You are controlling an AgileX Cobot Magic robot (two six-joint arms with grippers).
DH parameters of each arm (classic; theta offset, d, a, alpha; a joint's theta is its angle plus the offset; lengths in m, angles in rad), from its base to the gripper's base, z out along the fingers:
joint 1: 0 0.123 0 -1.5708
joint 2: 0.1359 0 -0.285 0
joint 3: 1.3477 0 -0.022 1.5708
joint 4: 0 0.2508 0 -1.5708
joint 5: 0 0 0.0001 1.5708
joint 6: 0 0.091 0 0
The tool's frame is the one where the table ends.
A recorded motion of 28 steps. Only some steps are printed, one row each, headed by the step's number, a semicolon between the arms.
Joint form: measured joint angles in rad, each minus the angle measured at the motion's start. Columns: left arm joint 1, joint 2, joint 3, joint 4, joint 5, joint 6; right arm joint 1, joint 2, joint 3, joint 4, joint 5, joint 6.
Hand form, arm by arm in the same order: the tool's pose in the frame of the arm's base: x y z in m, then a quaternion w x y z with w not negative. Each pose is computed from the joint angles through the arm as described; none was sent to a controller.
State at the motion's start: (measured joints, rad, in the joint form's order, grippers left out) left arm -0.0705 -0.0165 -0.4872 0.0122 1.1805 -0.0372; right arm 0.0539 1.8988 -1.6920 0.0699 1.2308 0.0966
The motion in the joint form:
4: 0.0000 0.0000 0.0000 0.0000 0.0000 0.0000; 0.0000 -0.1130 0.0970 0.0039 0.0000 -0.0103
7: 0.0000 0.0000 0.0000 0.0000 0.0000 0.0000; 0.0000 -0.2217 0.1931 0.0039 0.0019 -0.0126
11: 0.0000 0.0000 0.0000 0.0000 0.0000 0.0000; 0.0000 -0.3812 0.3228 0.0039 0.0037 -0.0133
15: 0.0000 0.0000 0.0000 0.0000 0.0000 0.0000; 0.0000 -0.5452 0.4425 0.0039 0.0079 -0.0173
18: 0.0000 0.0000 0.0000 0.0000 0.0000 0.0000; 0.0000 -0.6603 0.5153 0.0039 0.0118 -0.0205
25: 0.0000 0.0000 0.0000 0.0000 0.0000 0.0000; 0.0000 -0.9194 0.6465 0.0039 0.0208 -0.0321
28: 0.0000 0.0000 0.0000 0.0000 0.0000 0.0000; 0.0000 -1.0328 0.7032 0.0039 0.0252 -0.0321
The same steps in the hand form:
4: -0.0113 0.0018 0.2643 0.47079 0.01407 0.88192 -0.01930; 0.3701 0.0263 0.2983 0.11503 0.02419 0.99209 0.04415
7: -0.0113 0.0018 0.2643 0.47079 0.01407 0.88192 -0.01930; 0.3415 0.0248 0.3108 0.12037 0.02278 0.99147 0.04444
11: -0.0113 0.0018 0.2643 0.47079 0.01407 0.88192 -0.01930; 0.2991 0.0225 0.3263 0.13422 0.02183 0.98967 0.04547
15: -0.0113 0.0018 0.2643 0.47079 0.01407 0.88192 -0.01930; 0.2554 0.0201 0.3385 0.15407 0.01894 0.98677 0.04668
18: -0.0113 0.0018 0.2643 0.47079 0.01407 0.88192 -0.01930; 0.2253 0.0185 0.3457 0.17302 0.01648 0.98362 0.04781
25: -0.0113 0.0018 0.2643 0.47079 0.01407 0.88192 -0.01930; 0.1598 0.0150 0.3581 0.23131 0.00821 0.97153 0.05054
28: -0.0113 0.0018 0.2643 0.47079 0.01407 0.88192 -0.01930; 0.1321 0.0135 0.3583 0.25659 0.00705 0.96509 0.05211

